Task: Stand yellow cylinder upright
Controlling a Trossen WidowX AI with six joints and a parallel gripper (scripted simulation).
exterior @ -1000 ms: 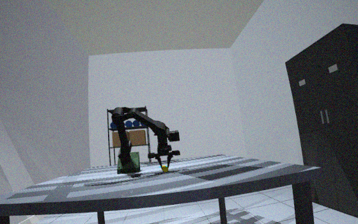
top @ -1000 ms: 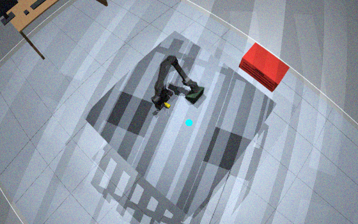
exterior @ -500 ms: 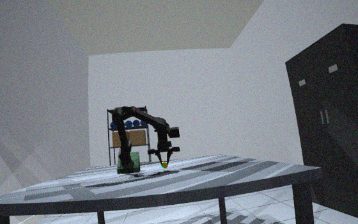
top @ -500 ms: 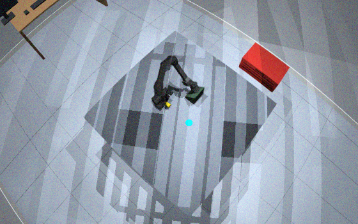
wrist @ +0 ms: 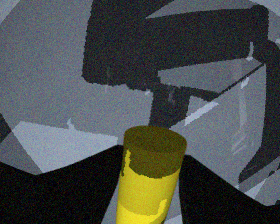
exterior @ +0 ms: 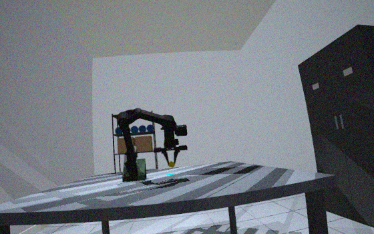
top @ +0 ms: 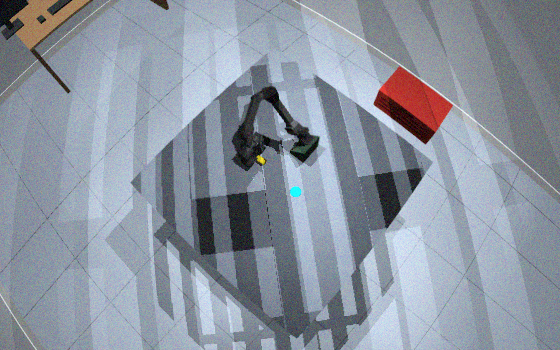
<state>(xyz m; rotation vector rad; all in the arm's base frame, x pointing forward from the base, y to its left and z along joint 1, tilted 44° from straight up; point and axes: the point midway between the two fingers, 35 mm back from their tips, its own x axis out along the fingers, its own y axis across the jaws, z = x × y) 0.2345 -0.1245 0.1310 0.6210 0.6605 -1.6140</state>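
My gripper tip is 30 mm short of the cyan circle, 270 mm to the right of it and 80 mm above it. Round my gripper tip: yellow tall cylinder (20 mm to the left).
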